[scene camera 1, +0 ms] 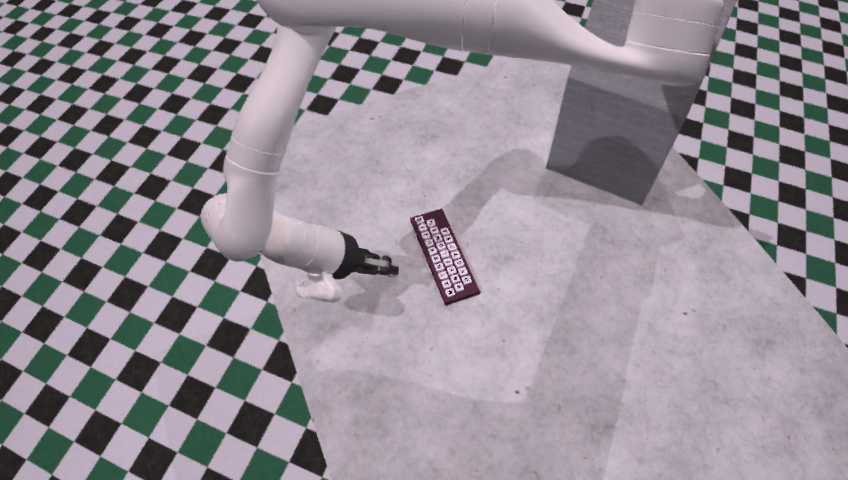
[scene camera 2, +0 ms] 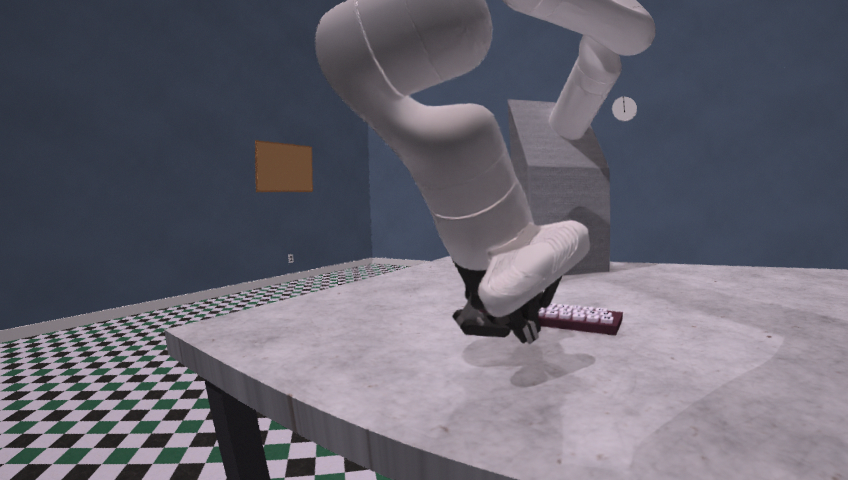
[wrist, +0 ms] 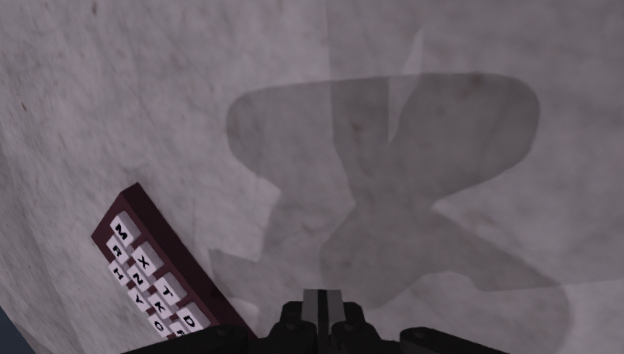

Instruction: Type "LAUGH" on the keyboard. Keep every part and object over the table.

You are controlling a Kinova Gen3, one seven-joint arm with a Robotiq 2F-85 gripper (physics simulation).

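Places are measured from the arm's base along level axes (x left, y ahead, z down), in centimetres.
Pixels of known places: gripper, between the fingertips: [scene camera 1: 396, 271] [scene camera 2: 529, 336] [wrist: 321, 314]; arm's base, origin of its link: [scene camera 2: 566, 125].
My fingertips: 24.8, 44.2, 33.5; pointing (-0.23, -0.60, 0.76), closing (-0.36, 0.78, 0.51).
Observation:
Ahead of a thing's pixels: the offset from my fingertips to its top centre, as dx, dy, dz. Level surfaces: height alone.
A dark red keyboard {-3.7, -8.5, -0.9} [scene camera 1: 474, 294] [scene camera 2: 586, 325] [wrist: 170, 225] with white letter keys lies flat on the table. In the wrist view it is at the lower left, with keys M {+4.5, -9.6, -0.9} [wrist: 121, 230], R {+3.4, -11.2, -0.9} [wrist: 117, 250], X {+2.8, -9.0, -0.9} [wrist: 145, 261], N {+1.7, -10.5, -0.9} [wrist: 138, 278], T {+1.1, -8.4, -0.9} [wrist: 168, 291], K {+0.1, -9.9, -0.9} [wrist: 159, 306], Y {+0.3, -11.9, -0.9} [wrist: 138, 300] and D {-0.6, -7.7, -0.9} [wrist: 190, 320] readable. Its further part is hidden behind the gripper there. My gripper [scene camera 1: 395, 270] [scene camera 2: 529, 339] [wrist: 321, 314] is shut and empty. It is above the table, to the left of the keyboard in scene camera 1, and not over the keys.
The grey stone-like table {dz +0.9} [scene camera 1: 452, 362] [scene camera 2: 357, 356] carries a tall grey block [scene camera 1: 606, 130] [scene camera 2: 568, 220], on which the arm's base stands. The table's edge [scene camera 2: 285, 407] runs near the arm's wrist side. Checkered floor lies beyond. Arm shadows fall on the table.

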